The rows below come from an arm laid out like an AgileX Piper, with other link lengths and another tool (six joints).
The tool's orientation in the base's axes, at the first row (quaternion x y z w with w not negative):
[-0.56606, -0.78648, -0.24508, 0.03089]
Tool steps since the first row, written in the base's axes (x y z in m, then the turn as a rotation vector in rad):
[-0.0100, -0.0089, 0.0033, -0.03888, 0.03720, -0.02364]
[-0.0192, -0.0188, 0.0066, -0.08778, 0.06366, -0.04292]
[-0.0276, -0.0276, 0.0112, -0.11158, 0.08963, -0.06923]
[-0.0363, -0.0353, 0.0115, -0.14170, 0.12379, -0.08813]
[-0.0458, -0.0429, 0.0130, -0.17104, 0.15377, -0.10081]
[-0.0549, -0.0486, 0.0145, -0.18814, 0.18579, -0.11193]
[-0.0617, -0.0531, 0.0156, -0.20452, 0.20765, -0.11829]
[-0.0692, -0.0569, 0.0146, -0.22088, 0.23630, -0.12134]
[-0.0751, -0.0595, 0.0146, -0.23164, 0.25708, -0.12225]
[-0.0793, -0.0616, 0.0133, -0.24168, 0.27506, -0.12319]
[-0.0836, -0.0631, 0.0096, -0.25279, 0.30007, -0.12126]
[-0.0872, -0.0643, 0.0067, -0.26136, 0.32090, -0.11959]
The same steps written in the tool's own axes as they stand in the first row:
[-0.0031, -0.0100, -0.0089, 0.03874, -0.03460, 0.02750]
[-0.0074, -0.0196, -0.0181, 0.07308, -0.07932, 0.04436]
[-0.0106, -0.0277, -0.0278, 0.09574, -0.10388, 0.07293]
[-0.0142, -0.0373, -0.0332, 0.13023, -0.12962, 0.09699]
[-0.0169, -0.0472, -0.0399, 0.16282, -0.15347, 0.11402]
[-0.0182, -0.0562, -0.0457, 0.19333, -0.16520, 0.13333]
[-0.0193, -0.0631, -0.0501, 0.21624, -0.17703, 0.14436]
[-0.0203, -0.0711, -0.0526, 0.24617, -0.18607, 0.15534]
[-0.0205, -0.0771, -0.0550, 0.26790, -0.19116, 0.16241]
[-0.0213, -0.0819, -0.0557, 0.28692, -0.19629, 0.16850]
[-0.0222, -0.0874, -0.0541, 0.31341, -0.19969, 0.17478]
[-0.0229, -0.0920, -0.0529, 0.33524, -0.20189, 0.18011]

